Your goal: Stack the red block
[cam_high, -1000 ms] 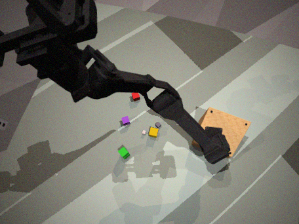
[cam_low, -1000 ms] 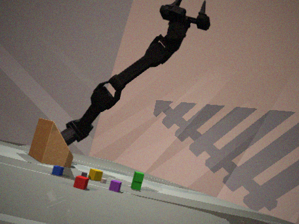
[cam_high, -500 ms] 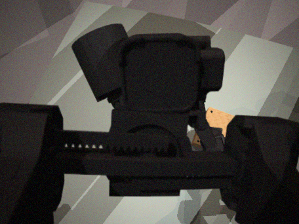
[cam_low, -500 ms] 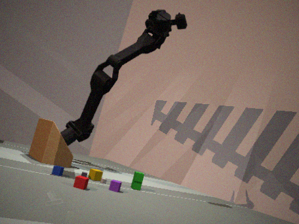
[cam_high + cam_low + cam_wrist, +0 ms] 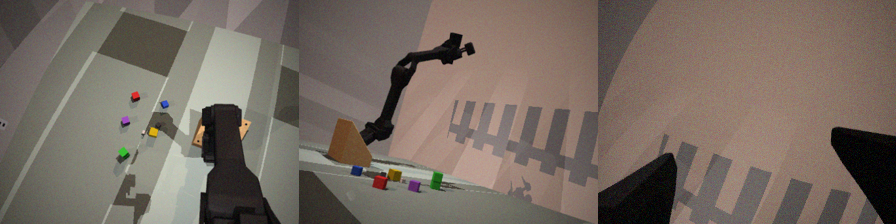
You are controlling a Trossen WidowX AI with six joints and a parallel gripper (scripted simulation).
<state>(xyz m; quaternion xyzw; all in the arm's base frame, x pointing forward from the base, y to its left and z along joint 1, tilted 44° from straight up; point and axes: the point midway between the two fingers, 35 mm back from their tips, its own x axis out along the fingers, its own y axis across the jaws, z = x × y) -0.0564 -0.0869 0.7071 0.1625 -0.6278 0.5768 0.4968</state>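
My gripper tip is 660 mm above the red block, 590 mm to the left of it and 300 mm short of it. The rest, counted from my gripper tip: small grey cube (670 mm below, 470 mm to the right, 180 mm ahead); then yellow block (660 mm below, 430 mm to the right, 190 mm ahead); then small green shape (640 mm below, 330 mm to the right, 290 mm ahead).
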